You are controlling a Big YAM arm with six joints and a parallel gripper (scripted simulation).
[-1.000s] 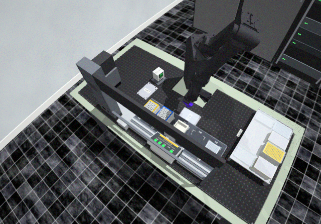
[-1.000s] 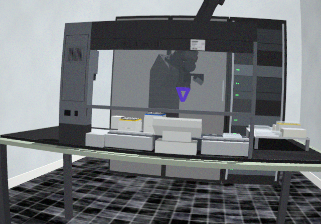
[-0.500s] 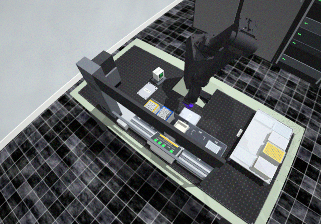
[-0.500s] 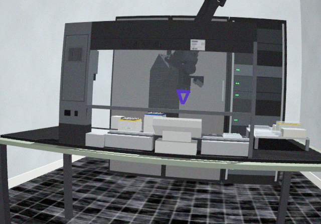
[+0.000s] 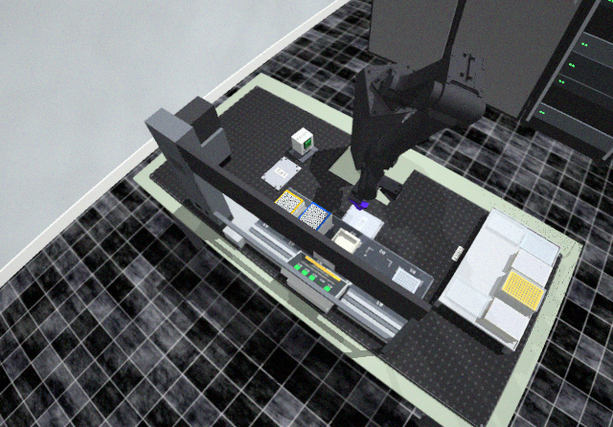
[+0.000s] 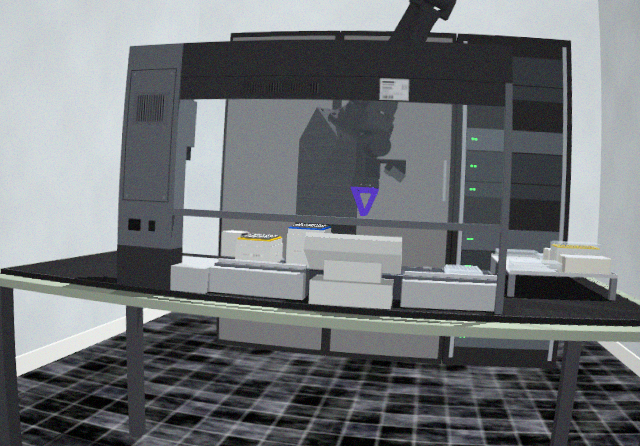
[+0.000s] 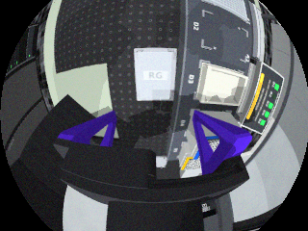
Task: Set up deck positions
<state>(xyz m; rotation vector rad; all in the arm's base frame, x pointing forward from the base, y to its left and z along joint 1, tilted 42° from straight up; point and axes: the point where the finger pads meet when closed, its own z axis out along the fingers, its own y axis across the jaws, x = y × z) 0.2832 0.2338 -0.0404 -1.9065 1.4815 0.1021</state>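
Right now my hand is 170 mm above the clear plate lid. Round my hand: blue-rimmed tip rack 190 mm ahead, 60 mm below, 50 mm to the right; then white reservoir 150 mm ahead, 120 mm below, 60 mm to the left; then yellow-rimmed tip rack 240 mm ahead, 160 mm to the right, 90 mm below.
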